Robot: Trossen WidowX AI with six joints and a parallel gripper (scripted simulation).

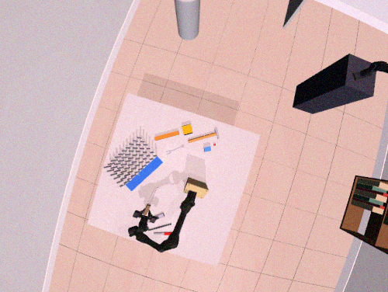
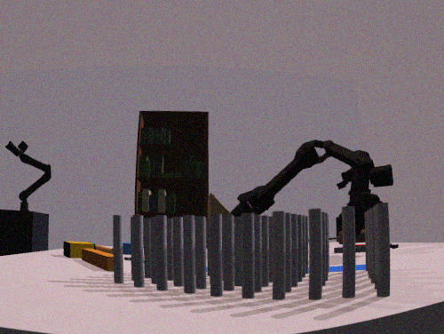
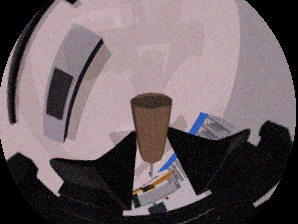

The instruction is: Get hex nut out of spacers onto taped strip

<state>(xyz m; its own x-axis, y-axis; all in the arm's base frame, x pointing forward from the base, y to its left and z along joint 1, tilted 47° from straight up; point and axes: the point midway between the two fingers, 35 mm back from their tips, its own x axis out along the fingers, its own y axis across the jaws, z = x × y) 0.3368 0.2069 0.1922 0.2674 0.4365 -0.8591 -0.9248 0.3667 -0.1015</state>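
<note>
The grey block lies 90 mm behind my gripper tip, 80 mm to the left of it and 40 mm below it. The rest, counted from my gripper tip: red-handled tool (200 mm behind, 210 mm to the left, 50 mm below); blue taped strip (120 mm ahead, 280 mm to the right, 50 mm below); orange bar (670 mm to the right, 40 mm below).
</note>
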